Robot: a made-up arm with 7 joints.
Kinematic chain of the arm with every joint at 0, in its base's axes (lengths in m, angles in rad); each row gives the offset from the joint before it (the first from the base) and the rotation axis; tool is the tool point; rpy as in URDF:
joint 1: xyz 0 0 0.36 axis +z
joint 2: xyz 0 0 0 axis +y
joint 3: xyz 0 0 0.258 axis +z
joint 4: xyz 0.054 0 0 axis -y
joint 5: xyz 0.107 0 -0.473 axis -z
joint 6: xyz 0 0 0 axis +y
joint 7: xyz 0.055 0 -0.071 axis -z
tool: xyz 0 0 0 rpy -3.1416 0 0
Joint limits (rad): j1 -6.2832..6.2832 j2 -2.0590..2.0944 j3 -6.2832..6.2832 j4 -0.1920..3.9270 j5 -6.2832..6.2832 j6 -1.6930..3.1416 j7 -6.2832..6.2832
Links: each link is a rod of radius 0.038 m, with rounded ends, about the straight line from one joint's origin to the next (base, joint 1, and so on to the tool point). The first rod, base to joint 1, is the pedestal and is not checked.
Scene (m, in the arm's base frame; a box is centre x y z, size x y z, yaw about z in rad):
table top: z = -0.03
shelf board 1: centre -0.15 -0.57 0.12 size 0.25 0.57 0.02 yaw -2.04
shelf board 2: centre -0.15 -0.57 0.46 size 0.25 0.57 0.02 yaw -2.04
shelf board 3: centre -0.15 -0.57 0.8 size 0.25 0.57 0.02 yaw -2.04
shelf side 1: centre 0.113 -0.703 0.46 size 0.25 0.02 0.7 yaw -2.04
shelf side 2: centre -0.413 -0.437 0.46 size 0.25 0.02 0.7 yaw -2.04
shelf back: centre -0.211 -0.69 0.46 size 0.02 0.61 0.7 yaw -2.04
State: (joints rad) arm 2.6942 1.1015 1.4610 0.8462 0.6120 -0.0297 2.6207
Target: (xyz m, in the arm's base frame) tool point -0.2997 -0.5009 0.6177
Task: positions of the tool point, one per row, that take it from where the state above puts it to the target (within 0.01 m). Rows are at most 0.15 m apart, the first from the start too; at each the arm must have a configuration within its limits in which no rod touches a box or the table.
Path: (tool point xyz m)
1: -0.2696 -0.4030 0.2760
2: -0.2349 -0.3358 0.2788
3: -0.1885 -0.2777 0.2821
4: -0.1896 -0.3090 0.3905
5: -0.1829 -0.3025 0.5073
6: -0.1746 -0.2541 0.6177
7: -0.2206 -0.3153 0.6163
8: -0.2578 -0.3821 0.6080
9: -0.2848 -0.4458 0.6041
10: -0.2997 -0.5009 0.6177

